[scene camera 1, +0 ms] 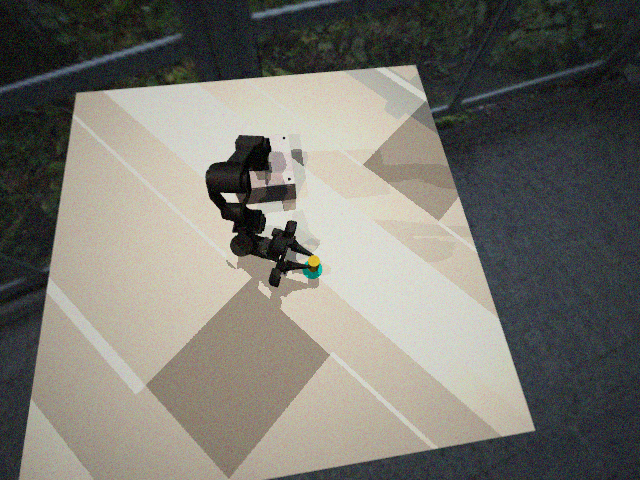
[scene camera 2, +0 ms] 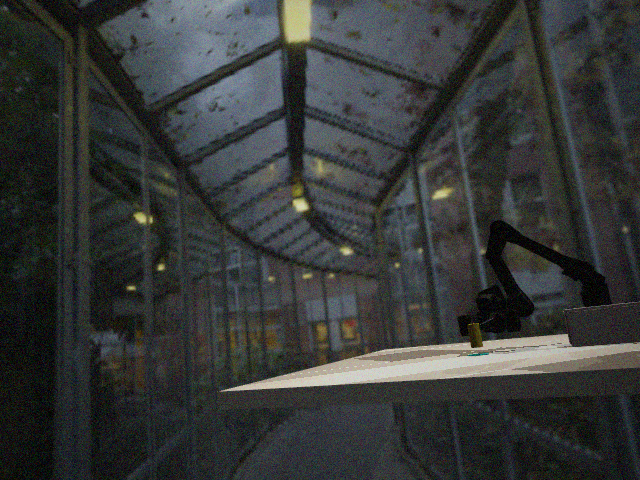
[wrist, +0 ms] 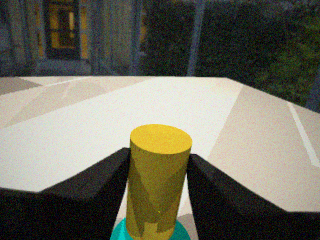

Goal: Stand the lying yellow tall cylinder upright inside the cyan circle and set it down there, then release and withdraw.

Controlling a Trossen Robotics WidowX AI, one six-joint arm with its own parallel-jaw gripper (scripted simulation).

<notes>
The gripper (scene camera 1: 312, 261) carries a yellow tall cylinder.
The gripper shows as well in scene camera 2 (scene camera 2: 474, 327) and in the wrist view (wrist: 159, 158).
</notes>
